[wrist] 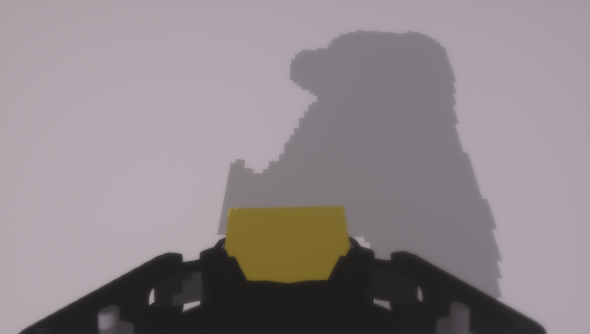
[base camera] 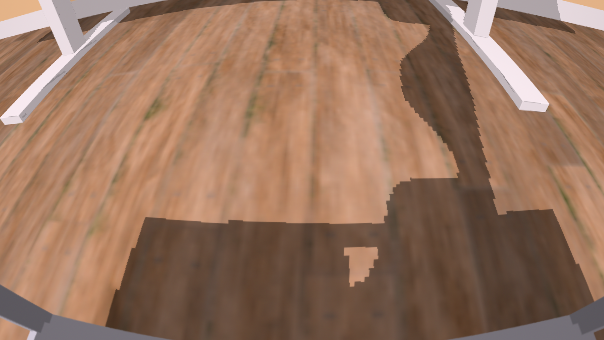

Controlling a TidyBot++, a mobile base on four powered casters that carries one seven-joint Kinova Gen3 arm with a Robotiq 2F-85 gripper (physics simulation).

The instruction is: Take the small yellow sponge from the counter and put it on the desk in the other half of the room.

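Frame: origin at the arm's base, x right, y back, z down, level; centimetres.
Seen in the pictures: gripper, fingertip midpoint: point(wrist: 287, 244).
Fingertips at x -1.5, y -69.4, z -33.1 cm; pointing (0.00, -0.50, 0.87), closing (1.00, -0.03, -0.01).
A point is followed by its place in that frame.
The small yellow sponge point(wrist: 287, 242) @(y -68.7, x -1.5, z -37.1 cm) is between the two black fingers in the wrist view, at the lower middle. My gripper point(wrist: 287, 244) @(y -69.4, x -1.5, z -33.1 cm) is shut on it, one finger at each side. Beyond the sponge is a pale, plain desk top point(wrist: 125, 125) @(y -78.9, x -15.3, z -32.4 cm) that fills the background, with the arm's and gripper's grey shadow on it. How far the sponge's underside is from the surface is hard to tell. In the base camera view, the white legs of the desk point(base camera: 500, 70) @(y -70.8, x 44.8, z 37.1 cm) stand at the upper right and upper left. The gripper and the sponge do not show there.
The wooden floor point(base camera: 250, 150) @(y -46.2, x -8.8, z 39.6 cm) stretches in front of the base, between the two white feet. A dark shadow of the base and arm falls across it. The grey rim of the base point(base camera: 300, 336) runs along the bottom edge. A white skirting and wall show at the far top.
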